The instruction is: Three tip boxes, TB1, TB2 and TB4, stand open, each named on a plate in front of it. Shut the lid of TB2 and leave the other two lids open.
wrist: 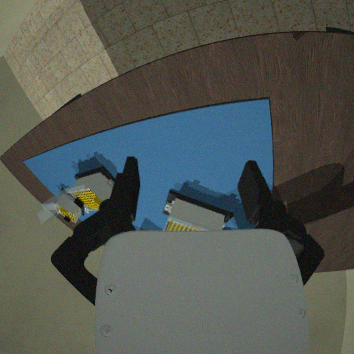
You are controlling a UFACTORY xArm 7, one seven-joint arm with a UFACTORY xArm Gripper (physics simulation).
Scene:
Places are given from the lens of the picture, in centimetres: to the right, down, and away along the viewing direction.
blue mat (200,152): 4, -4, 30
tip box (182,206): 2, 6, 40
The marked spots on the tip box and the blue mat are 14 cm apart.

